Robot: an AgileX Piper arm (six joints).
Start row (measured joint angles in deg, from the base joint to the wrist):
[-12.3 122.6 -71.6 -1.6 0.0 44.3]
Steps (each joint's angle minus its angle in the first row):
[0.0 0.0 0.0 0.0 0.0 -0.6]
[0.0 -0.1 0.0 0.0 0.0 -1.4]
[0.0 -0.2 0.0 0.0 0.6 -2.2]
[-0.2 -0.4 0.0 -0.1 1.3 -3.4]
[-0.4 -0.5 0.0 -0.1 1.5 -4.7]
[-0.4 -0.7 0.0 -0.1 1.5 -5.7]
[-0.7 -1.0 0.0 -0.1 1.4 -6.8]
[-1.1 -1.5 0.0 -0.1 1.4 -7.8]
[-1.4 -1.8 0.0 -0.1 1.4 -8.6]
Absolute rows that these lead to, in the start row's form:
[-12.3 122.6 -71.6 -1.6 0.0 43.7]
[-12.3 122.5 -71.6 -1.6 0.0 42.9]
[-12.3 122.4 -71.6 -1.6 0.6 42.1]
[-12.5 122.2 -71.6 -1.7 1.3 40.9]
[-12.7 122.1 -71.6 -1.7 1.5 39.6]
[-12.7 121.9 -71.6 -1.7 1.5 38.6]
[-13.0 121.6 -71.6 -1.7 1.4 37.5]
[-13.4 121.1 -71.6 -1.7 1.4 36.5]
[-13.7 120.8 -71.6 -1.7 1.4 35.7]

